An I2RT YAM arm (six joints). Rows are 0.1 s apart.
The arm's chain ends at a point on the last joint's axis. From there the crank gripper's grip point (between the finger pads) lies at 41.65 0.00 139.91 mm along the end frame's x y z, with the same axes.
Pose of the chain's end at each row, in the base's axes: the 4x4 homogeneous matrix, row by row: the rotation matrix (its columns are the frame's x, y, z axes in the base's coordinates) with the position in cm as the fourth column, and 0 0 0 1 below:
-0.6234, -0.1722, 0.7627, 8.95; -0.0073, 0.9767, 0.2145, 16.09; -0.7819, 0.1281, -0.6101, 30.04; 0, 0, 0, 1
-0.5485, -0.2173, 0.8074, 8.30; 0.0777, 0.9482, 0.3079, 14.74; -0.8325, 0.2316, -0.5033, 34.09; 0, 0, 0, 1
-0.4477, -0.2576, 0.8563, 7.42; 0.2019, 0.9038, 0.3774, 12.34; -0.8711, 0.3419, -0.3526, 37.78; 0, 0, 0, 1
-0.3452, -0.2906, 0.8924, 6.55; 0.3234, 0.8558, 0.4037, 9.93; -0.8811, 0.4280, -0.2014, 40.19; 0, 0, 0, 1
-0.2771, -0.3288, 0.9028, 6.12; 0.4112, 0.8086, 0.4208, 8.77; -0.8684, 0.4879, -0.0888, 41.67; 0, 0, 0, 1
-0.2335, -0.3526, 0.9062, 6.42; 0.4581, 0.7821, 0.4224, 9.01; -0.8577, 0.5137, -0.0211, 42.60; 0, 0, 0, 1
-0.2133, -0.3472, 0.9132, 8.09; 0.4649, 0.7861, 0.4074, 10.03; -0.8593, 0.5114, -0.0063, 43.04; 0, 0, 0, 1
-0.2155, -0.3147, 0.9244, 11.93; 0.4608, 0.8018, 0.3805, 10.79; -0.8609, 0.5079, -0.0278, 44.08; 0, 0, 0, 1
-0.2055, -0.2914, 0.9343, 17.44; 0.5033, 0.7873, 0.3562, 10.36; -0.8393, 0.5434, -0.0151, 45.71; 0, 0, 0, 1
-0.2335, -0.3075, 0.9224, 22.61; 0.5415, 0.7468, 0.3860, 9.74; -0.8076, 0.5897, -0.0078, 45.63; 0, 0, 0, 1
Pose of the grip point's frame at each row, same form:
-0.6234, -0.1722, 0.7627, 17.02; -0.0073, 0.9767, 0.2145, 19.06; -0.7819, 0.1281, -0.6101, 18.25; 0, 0, 0, 1
-0.5485, -0.2173, 0.8074, 17.31; 0.0777, 0.9482, 0.3079, 19.37; -0.8325, 0.2316, -0.5033, 23.58; 0, 0, 0, 1
-0.4477, -0.2576, 0.8563, 17.54; 0.2019, 0.9038, 0.3774, 18.46; -0.8711, 0.3419, -0.3526, 29.22; 0, 0, 0, 1
-0.3452, -0.2906, 0.8924, 17.60; 0.3234, 0.8558, 0.4037, 16.93; -0.8811, 0.4280, -0.2014, 33.70; 0, 0, 0, 1
-0.2771, -0.3288, 0.9028, 17.60; 0.4112, 0.8086, 0.4208, 16.37; -0.8684, 0.4879, -0.0888, 36.81; 0, 0, 0, 1
-0.2335, -0.3526, 0.9062, 18.13; 0.4581, 0.7821, 0.4224, 16.83; -0.8577, 0.5137, -0.0211, 38.73; 0, 0, 0, 1
-0.2133, -0.3472, 0.9132, 19.98; 0.4649, 0.7861, 0.4074, 17.67; -0.8593, 0.5114, -0.0063, 39.37; 0, 0, 0, 1
-0.2155, -0.3147, 0.9244, 23.97; 0.4608, 0.8018, 0.3805, 18.03; -0.8609, 0.5079, -0.0278, 40.11; 0, 0, 0, 1
-0.2055, -0.2914, 0.9343, 29.66; 0.5033, 0.7873, 0.3562, 17.44; -0.8393, 0.5434, -0.0151, 42.00; 0, 0, 0, 1
-0.2335, -0.3075, 0.9224, 34.54; 0.5415, 0.7468, 0.3860, 17.40; -0.8076, 0.5897, -0.0078, 42.16; 0, 0, 0, 1

